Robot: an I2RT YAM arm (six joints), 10 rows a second.
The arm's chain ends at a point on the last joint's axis. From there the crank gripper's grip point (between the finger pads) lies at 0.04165 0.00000 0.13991 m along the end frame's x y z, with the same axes.
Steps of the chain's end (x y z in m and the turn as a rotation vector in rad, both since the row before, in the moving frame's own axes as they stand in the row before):
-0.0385, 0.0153, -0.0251, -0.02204, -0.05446, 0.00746
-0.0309, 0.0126, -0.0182, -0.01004, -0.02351, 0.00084
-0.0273, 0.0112, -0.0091, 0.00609, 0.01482, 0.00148
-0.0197, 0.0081, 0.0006, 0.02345, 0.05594, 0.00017
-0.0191, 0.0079, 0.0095, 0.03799, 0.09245, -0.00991
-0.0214, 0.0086, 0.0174, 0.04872, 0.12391, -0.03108
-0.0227, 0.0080, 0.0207, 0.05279, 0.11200, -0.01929
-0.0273, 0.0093, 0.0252, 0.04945, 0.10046, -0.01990
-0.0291, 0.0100, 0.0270, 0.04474, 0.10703, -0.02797
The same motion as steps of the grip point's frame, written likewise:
-0.0462, 0.0187, -0.0231, -0.02204, -0.05446, 0.00746
-0.0342, 0.0140, -0.0173, -0.01004, -0.02351, 0.00084
-0.0252, 0.0104, -0.0097, 0.00609, 0.01482, 0.00148
-0.0119, 0.0049, -0.0020, 0.02345, 0.05594, 0.00017
-0.0064, 0.0022, 0.0049, 0.03799, 0.09245, -0.00991
-0.0046, 0.0004, 0.0110, 0.04872, 0.12391, -0.03108
-0.0074, -0.0002, 0.0150, 0.05279, 0.11200, -0.01929
-0.0136, 0.0015, 0.0201, 0.04945, 0.10046, -0.01990
-0.0145, 0.0025, 0.0216, 0.04474, 0.10703, -0.02797

